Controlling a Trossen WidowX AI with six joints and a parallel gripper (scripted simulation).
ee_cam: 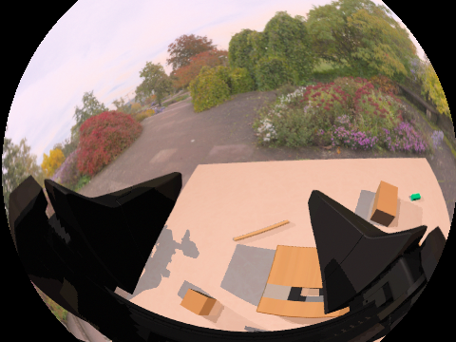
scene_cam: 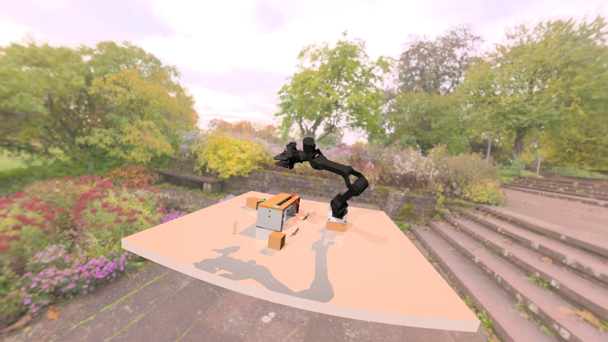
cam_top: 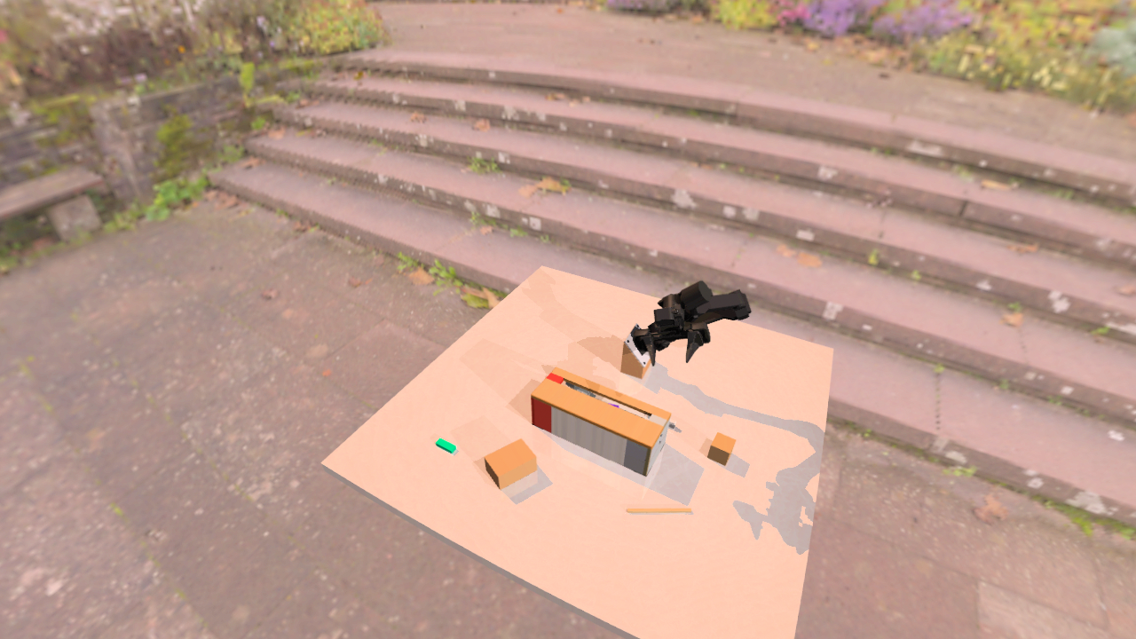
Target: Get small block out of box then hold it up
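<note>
Now: gripper tip 280 mm above the purple block, 150 mm to the left of it and 30 mm past it. From my gripper tip the other things lie so: box 310 mm below, 180 mm to the right, 40 mm behind; thin wooden stick 360 mm below, 140 mm ahead, 90 mm to the left; green piece 520 mm to the right, 360 mm below, 300 mm ahead.
</note>
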